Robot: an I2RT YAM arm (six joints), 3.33 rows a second.
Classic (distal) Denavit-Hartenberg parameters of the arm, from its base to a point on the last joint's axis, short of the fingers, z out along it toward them. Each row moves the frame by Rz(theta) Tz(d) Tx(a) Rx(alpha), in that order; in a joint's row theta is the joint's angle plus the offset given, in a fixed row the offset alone. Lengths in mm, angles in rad.
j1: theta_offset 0; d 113.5; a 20; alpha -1.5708
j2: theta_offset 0; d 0; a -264; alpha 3.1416
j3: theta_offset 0.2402; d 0; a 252.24; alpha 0
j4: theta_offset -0.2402; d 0; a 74; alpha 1.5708
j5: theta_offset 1.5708; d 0; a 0; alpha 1.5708
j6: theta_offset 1.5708; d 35.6; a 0; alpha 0
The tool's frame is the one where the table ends.
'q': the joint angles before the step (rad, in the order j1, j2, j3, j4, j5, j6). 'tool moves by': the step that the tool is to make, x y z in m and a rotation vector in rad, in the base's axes. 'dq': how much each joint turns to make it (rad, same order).
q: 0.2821, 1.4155, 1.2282, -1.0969, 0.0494, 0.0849
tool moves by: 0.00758, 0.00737, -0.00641, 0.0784, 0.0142, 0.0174
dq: 0.0080, 0.0313, 0.0003, 0.0393, -0.0786, 0.0137
